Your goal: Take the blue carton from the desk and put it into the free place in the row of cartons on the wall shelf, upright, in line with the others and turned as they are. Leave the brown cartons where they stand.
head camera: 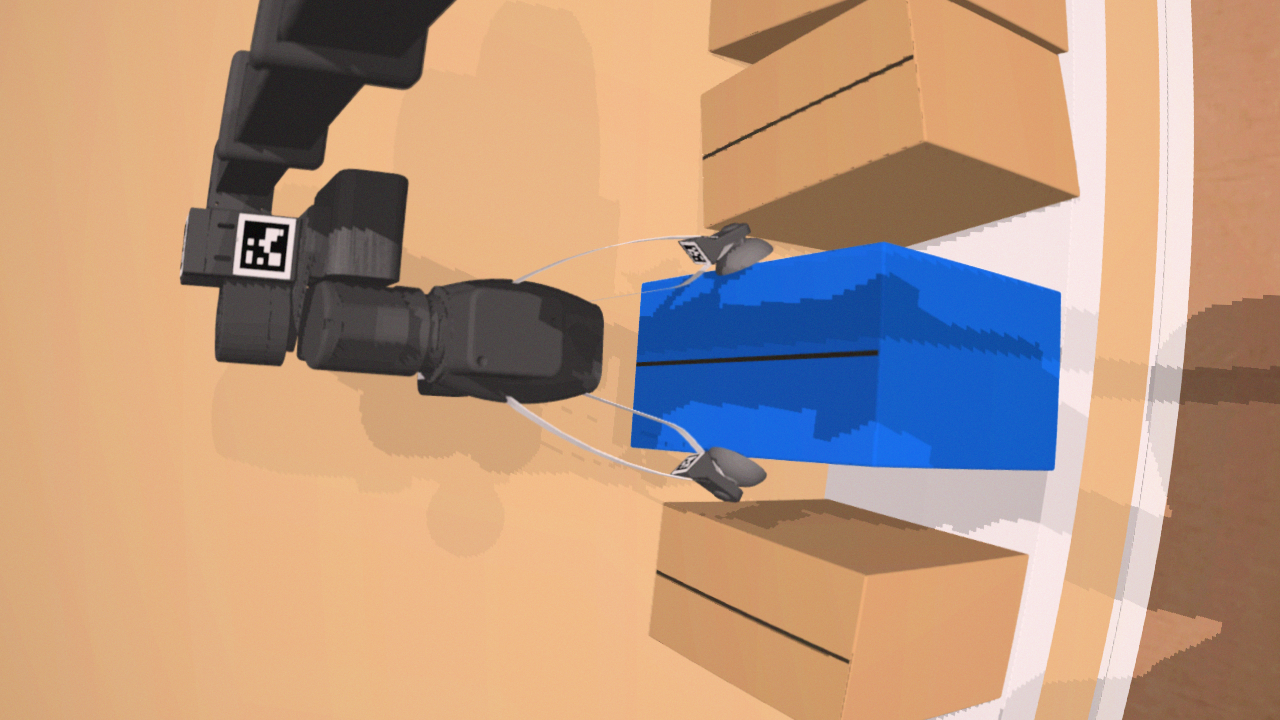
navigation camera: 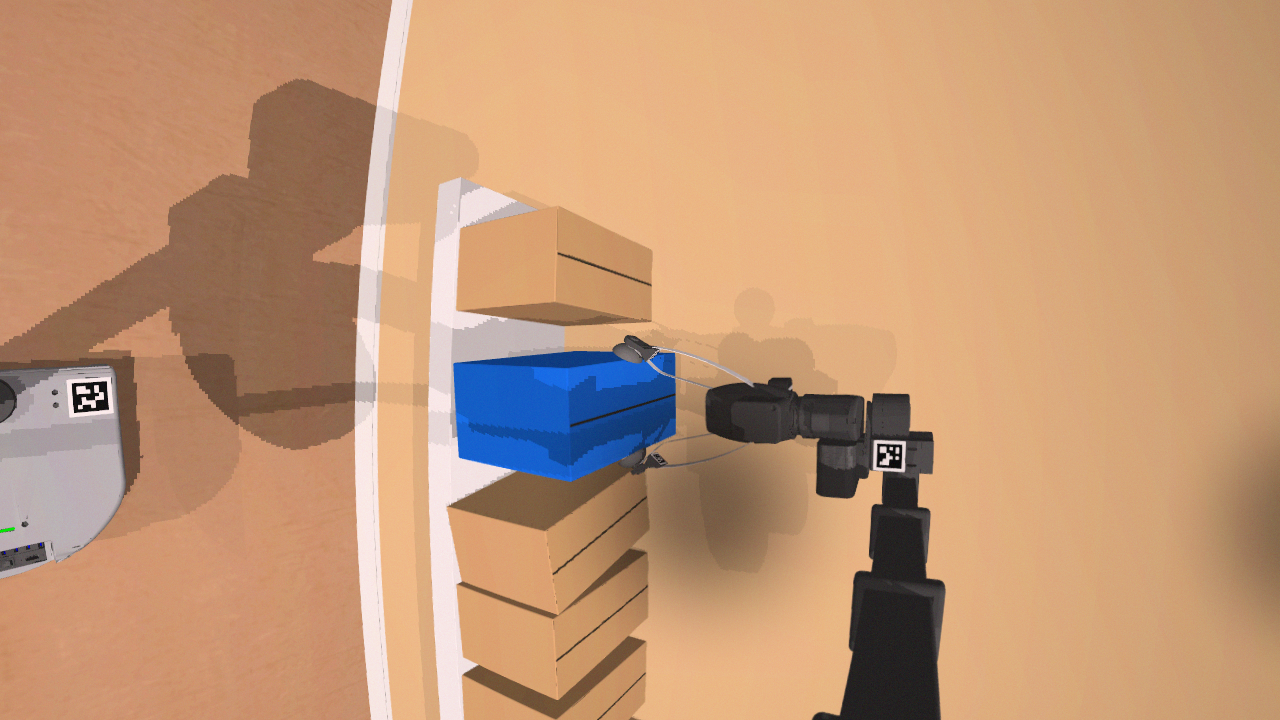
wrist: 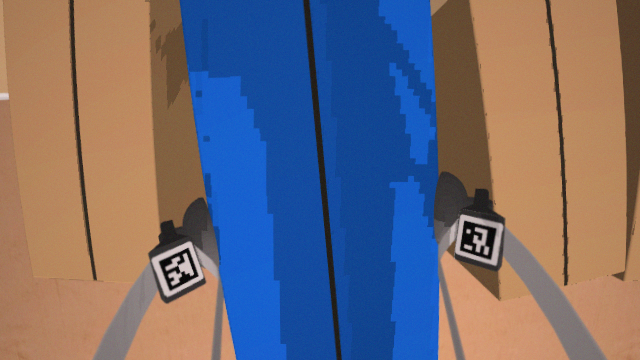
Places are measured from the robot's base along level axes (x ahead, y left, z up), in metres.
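Pixels of known places: gripper, fingertip midpoint: (head camera: 761, 362) (navigation camera: 618, 405).
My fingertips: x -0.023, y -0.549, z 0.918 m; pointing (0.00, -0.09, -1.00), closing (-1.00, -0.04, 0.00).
For each thing: its top centre in the pictures, then the offset to it from my fingertips. Level surfaces: height alone.
- blue carton, top centre: (head camera: 731, 363) (navigation camera: 635, 405) dy +0.006, dx +0.002, dz +0.027 m
- white wall shelf, surface height: dz -0.225 m
- brown carton, top centre: (head camera: 740, 612) (navigation camera: 611, 271) dy -0.063, dx +0.181, dz -0.045 m
The blue carton (head camera: 971, 394) (navigation camera: 512, 411) (wrist: 245, 130) is upright in the gap in the row on the white wall shelf (head camera: 939, 497) (navigation camera: 512, 336). Its front is roughly in line with the brown cartons, and its black stripe runs much as theirs do. Its underside is hidden; I cannot tell whether it rests on the shelf. My gripper (head camera: 741, 361) (navigation camera: 630, 406) (wrist: 325, 209) is shut on the blue carton, one fingertip against each side near its back end in the head view. One brown carton (head camera: 760, 608) (navigation camera: 510, 268) (wrist: 115, 150) stands on one side, another (head camera: 814, 116) (navigation camera: 505, 550) (wrist: 530, 150) on the other.
More brown cartons (navigation camera: 510, 631) continue the row at the bottom of the navigation view. The gap to the single carton looks wider there than the gap to the other neighbour. The arm (head camera: 331, 44) (navigation camera: 895, 635) extends beside the row. The robot's base (navigation camera: 62, 474) shows at the left.
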